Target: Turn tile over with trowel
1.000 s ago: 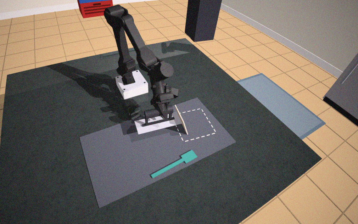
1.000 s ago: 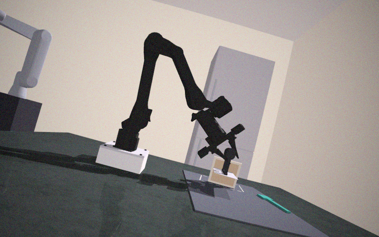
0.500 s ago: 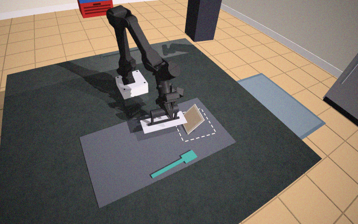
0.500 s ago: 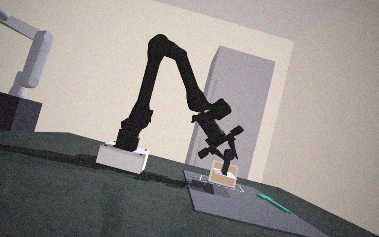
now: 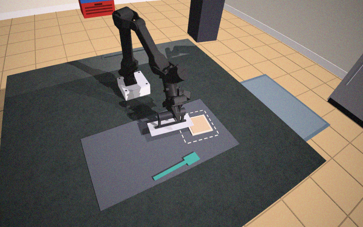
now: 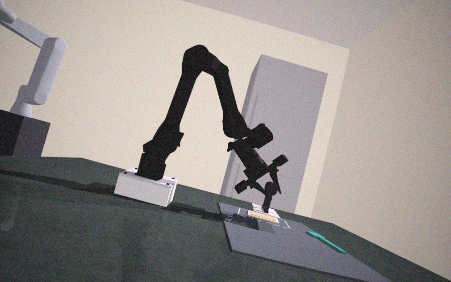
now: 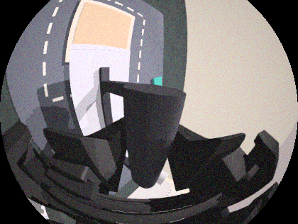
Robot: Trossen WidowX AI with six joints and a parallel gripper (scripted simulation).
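Right now the grey mat is 11 cm below my gripper tip, 8 cm to the right of it and 2 cm ahead of it. Round my gripper tip: teal spatula-like tool 16 cm ahead, 8 cm below, 4 cm to the right; tile 12 cm to the left, 9 cm below, 1 cm behind; trowel 3 cm behind, 1 cm below.
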